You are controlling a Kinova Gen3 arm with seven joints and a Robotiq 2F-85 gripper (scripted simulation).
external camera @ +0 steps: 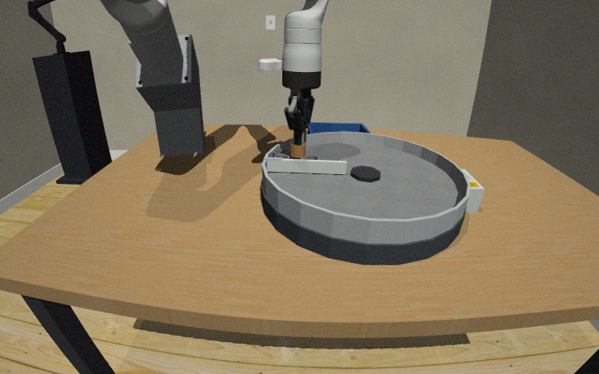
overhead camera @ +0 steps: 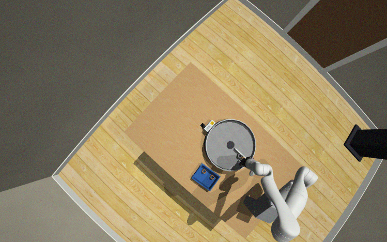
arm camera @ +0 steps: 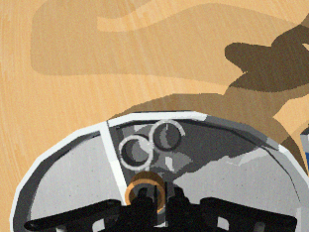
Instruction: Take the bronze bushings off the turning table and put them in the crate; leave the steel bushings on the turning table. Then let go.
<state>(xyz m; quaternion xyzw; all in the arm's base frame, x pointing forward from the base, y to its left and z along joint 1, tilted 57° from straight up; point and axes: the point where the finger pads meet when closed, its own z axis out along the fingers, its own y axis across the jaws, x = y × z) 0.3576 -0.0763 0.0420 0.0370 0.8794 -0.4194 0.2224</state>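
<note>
The blue crate lies 11 cm ahead of my hand, 30 cm to the left of it and 9 cm below it. The rest, counted from my hand: grey turning table 14 cm ahead, 4 cm to the right, 6 cm below.
</note>
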